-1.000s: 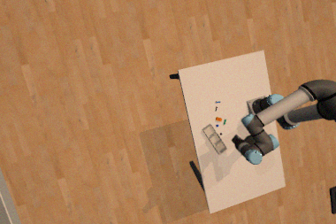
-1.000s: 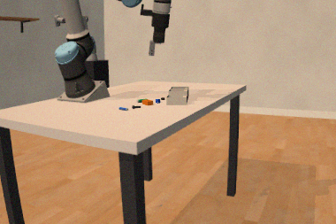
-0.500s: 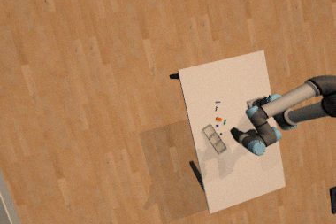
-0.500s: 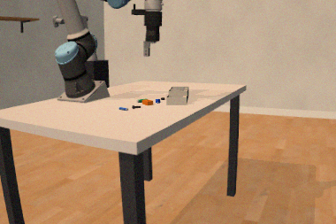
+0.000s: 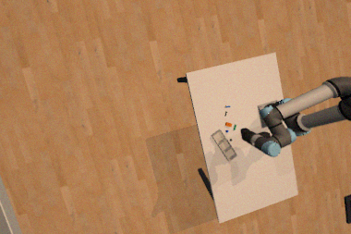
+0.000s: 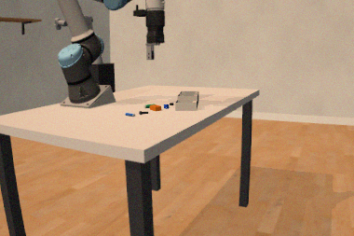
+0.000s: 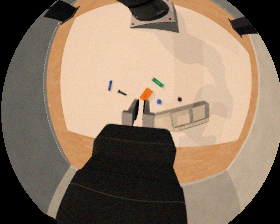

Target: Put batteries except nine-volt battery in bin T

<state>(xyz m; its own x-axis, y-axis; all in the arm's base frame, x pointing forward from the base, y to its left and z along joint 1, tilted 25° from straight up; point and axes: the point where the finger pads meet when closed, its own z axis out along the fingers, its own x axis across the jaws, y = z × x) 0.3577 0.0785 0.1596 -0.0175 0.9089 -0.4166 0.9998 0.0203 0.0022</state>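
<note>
Now: hand 9 cm short of the grey bin, 16 cm to the right of it and 20 cm above it. Also, from my hand: orange block: 1 cm to the left, 21 cm below; then green piece: 4 cm behind, 4 cm to the left, 21 cm below; then black screw: 1 cm ahead, 9 cm to the right, 21 cm below.
</note>
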